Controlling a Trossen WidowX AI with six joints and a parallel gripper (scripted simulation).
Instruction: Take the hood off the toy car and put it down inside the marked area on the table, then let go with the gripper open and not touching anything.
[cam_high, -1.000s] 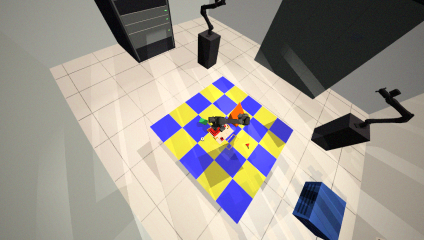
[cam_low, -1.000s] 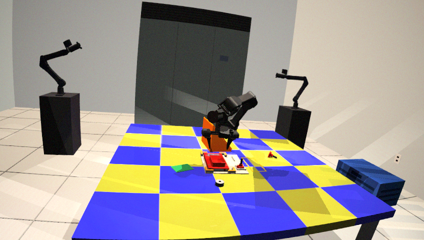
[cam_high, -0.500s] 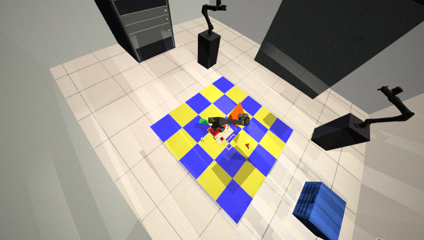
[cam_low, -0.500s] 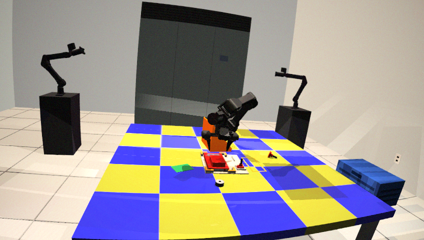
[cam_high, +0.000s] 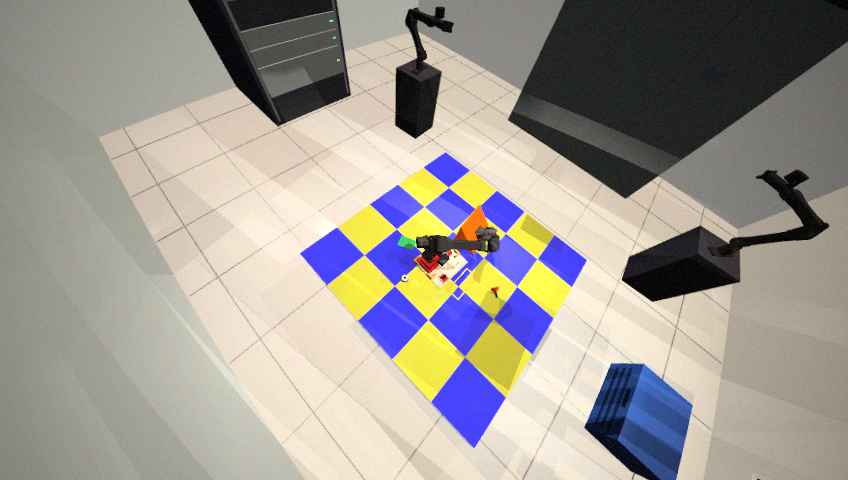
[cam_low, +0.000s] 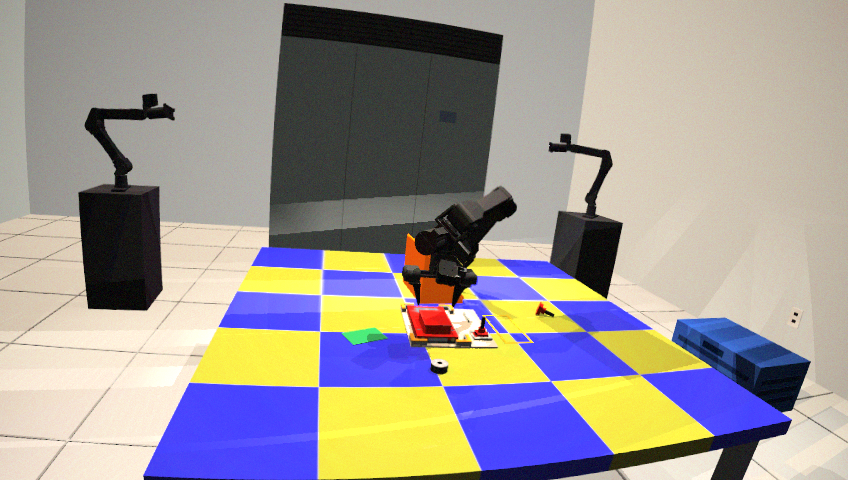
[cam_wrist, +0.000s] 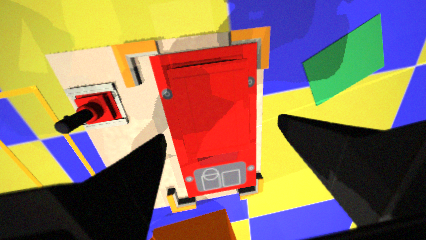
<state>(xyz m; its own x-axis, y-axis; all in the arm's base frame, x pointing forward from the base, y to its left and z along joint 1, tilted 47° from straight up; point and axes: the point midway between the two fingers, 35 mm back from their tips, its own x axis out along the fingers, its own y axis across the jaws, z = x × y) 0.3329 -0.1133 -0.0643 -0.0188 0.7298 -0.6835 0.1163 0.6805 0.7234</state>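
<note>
My gripper tip is 40 mm above the red hood. The rest, counted from my gripper tip: green flat sheet (180 mm to the right, 80 mm below); then black ring (180 mm ahead, 40 mm to the right, 70 mm below).
</note>
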